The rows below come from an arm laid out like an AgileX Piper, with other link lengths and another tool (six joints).
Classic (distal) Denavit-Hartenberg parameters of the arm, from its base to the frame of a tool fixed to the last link. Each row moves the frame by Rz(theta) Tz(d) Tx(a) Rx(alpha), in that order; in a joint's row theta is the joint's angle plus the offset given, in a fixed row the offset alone. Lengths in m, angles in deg.
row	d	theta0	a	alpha
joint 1	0.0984	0	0	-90
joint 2	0	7.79	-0.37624	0
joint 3	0	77.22	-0.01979	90
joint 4	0.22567	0	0	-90
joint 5	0	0	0	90
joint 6	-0.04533	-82.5	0.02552	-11.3
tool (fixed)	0.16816	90	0	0
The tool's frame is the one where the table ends.
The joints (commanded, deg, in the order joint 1, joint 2, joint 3, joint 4, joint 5, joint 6), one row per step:
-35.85, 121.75, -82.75, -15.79, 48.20, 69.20
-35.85, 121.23, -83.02, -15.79, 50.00, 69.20
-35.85, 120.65, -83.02, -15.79, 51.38, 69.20
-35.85, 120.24, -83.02, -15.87, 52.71, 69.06
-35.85, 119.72, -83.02, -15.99, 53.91, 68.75
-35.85, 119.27, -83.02, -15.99, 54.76, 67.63
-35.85, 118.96, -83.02, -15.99, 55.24, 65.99
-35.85, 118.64, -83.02, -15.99, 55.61, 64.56
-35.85, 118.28, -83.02, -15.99, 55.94, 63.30
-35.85, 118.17, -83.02, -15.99, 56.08, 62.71
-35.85, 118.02, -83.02, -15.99, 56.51, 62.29
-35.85, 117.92, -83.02, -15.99, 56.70, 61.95
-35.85, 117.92, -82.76, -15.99, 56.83, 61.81
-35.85, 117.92, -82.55, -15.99, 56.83, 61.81
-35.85, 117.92, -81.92, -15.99, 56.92, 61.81
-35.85, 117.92, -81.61, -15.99, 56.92, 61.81
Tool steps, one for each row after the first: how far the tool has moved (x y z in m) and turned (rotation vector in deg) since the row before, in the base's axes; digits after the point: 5 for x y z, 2 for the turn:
-0.00290, 0.00153, 0.00523, 0.33, 0.92, -0.41
-0.00308, 0.00181, 0.00470, 0.27, 0.73, -0.32
-0.00303, 0.00150, 0.00348, 0.30, 0.89, -0.13
-0.00307, 0.00135, 0.00425, 0.16, 0.75, 0.08
-0.00276, 0.00092, 0.00369, 0.18, 0.63, 0.89
-0.00228, 0.00025, 0.00259, 0.14, 0.54, 1.48
-0.00195, 0.00020, 0.00259, 0.07, 0.39, 1.30
-0.00182, 0.00024, 0.00283, 0.02, 0.29, 1.14
-0.00076, 0.00004, 0.00091, 0.04, 0.17, 0.54
-0.00122, 0.00045, 0.00131, 0.14, 0.35, 0.30
-0.00068, 0.00018, 0.00083, 0.05, 0.16, 0.28
-0.00112, 0.00067, -0.00071, 0.22, 0.35, 0.10
-0.00065, 0.00047, -0.00064, 0.12, 0.17, 0.00
-0.00213, 0.00152, -0.00185, 0.41, 0.59, -0.02
-0.00097, 0.00070, -0.00093, 0.18, 0.25, 0.00

